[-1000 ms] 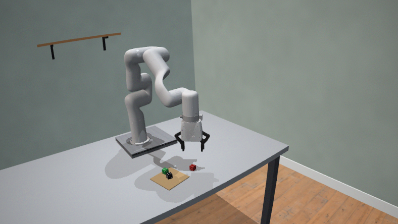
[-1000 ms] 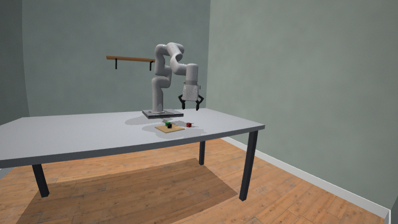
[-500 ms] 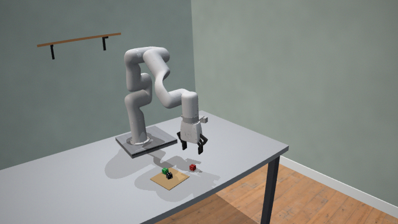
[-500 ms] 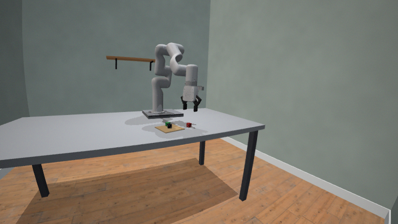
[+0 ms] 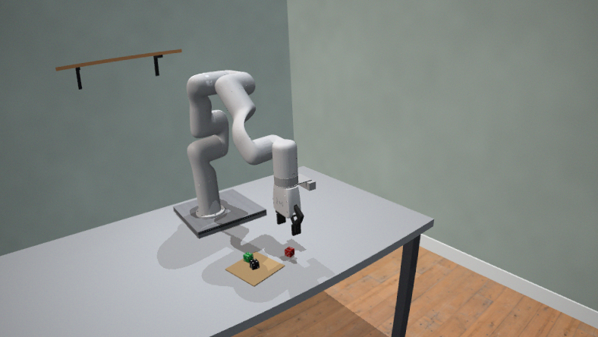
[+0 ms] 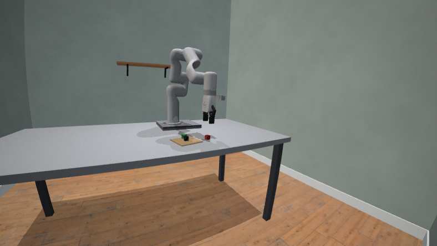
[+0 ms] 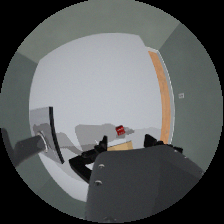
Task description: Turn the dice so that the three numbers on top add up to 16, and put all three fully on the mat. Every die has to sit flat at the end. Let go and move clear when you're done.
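The red die lies 100 mm below my hand. Also, from my hand: black die: 140 mm to the right, 100 mm below, 10 mm behind; tan mat: 140 mm to the right, 110 mm below, 10 mm behind; green die: 130 mm to the right, 100 mm below, 60 mm behind.
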